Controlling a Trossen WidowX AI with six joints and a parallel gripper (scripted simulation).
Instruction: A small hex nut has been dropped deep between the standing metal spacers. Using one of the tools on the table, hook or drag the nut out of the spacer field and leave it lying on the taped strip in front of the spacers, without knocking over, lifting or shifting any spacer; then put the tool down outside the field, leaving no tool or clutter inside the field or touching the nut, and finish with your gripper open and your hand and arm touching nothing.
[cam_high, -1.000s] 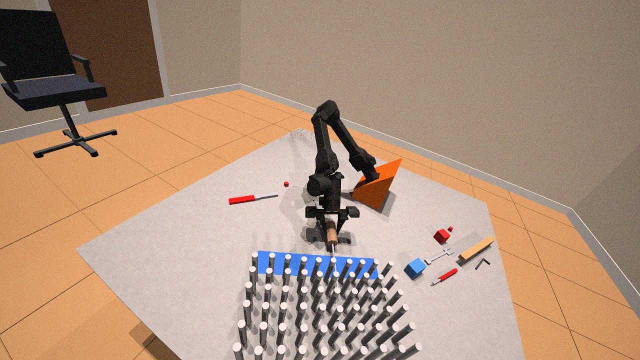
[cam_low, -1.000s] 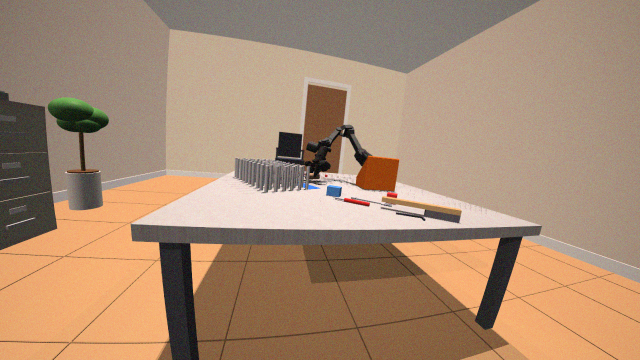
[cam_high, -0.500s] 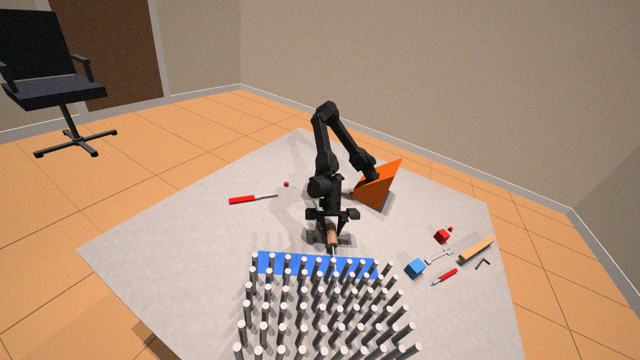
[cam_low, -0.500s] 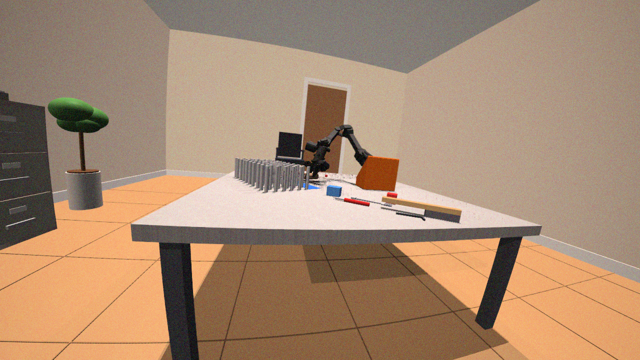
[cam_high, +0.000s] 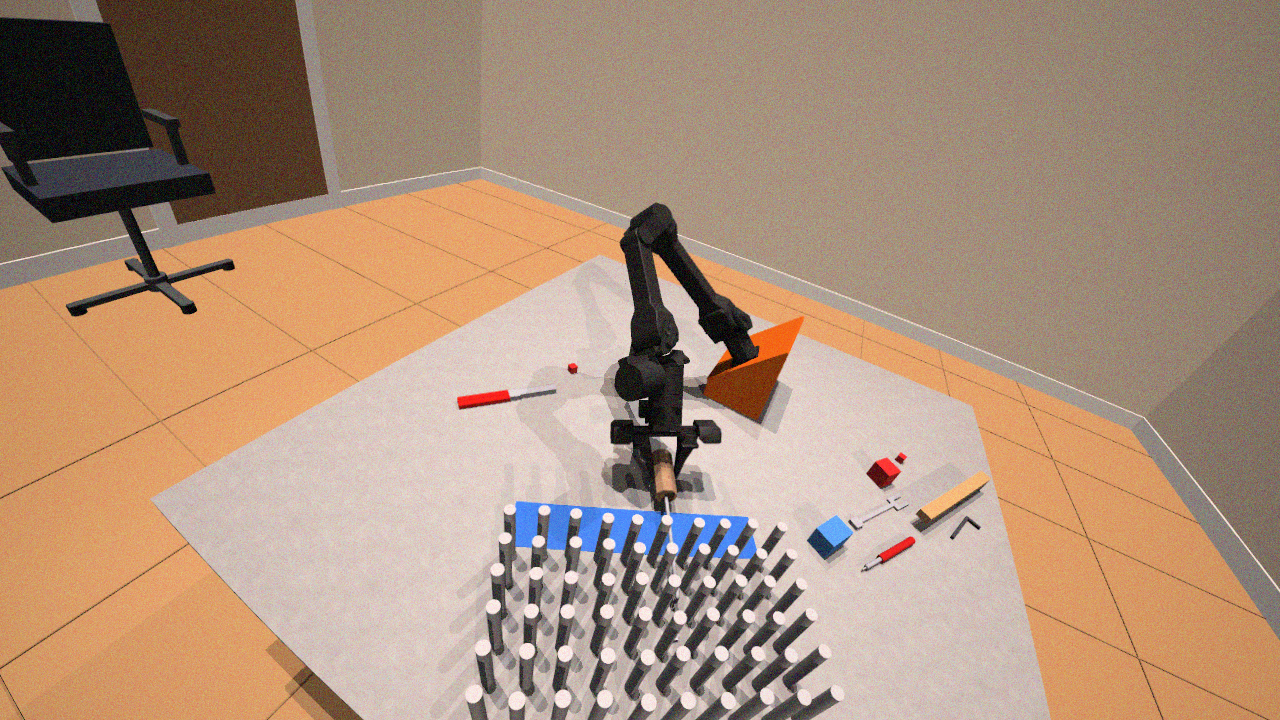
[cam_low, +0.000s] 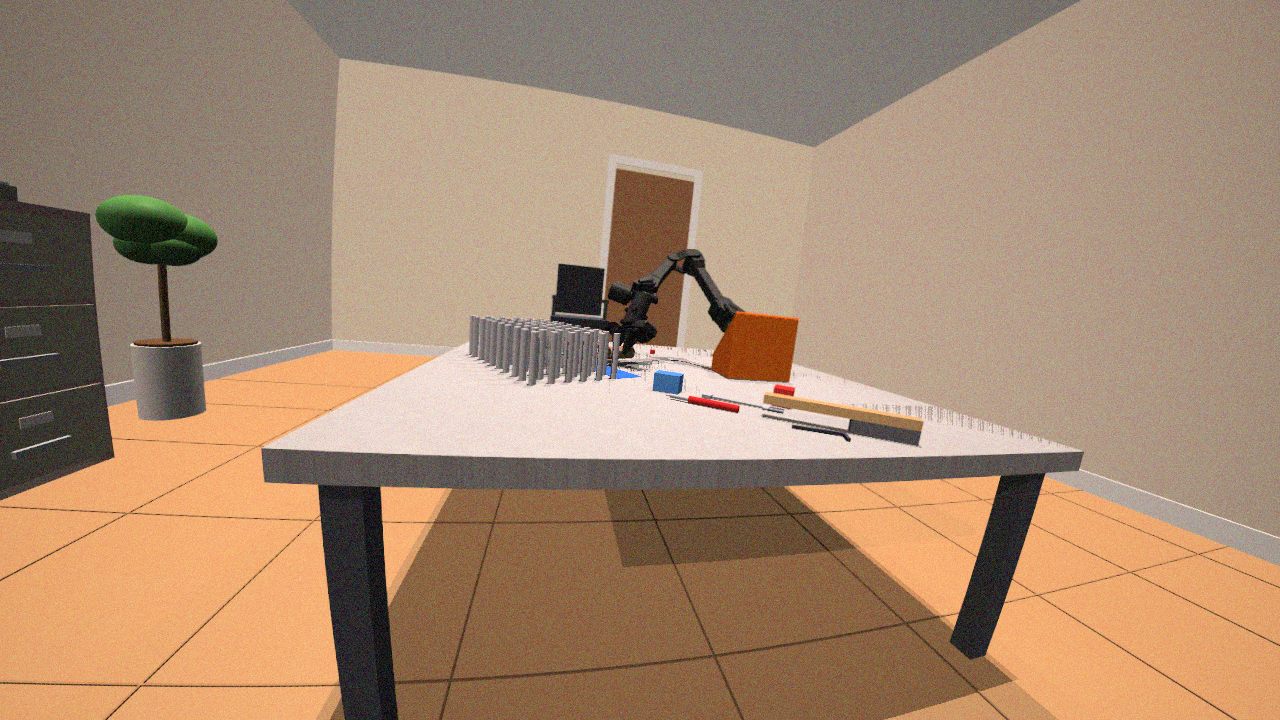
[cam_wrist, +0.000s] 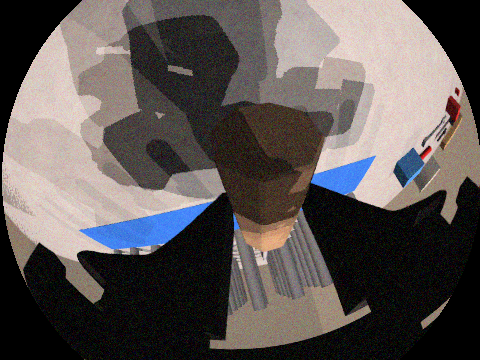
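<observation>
Now: the blue taped strip 10 cm ahead of my gripper tip, 1 cm to the right of it and 3 cm below it. Also, from my gripper tip: blue cube: 3 cm behind, 31 cm to the left, 1 cm below; red screwdriver: 3 cm behind, 41 cm to the left, 3 cm below; hook tool: 9 cm ahead, 4 cm to the left.
</observation>
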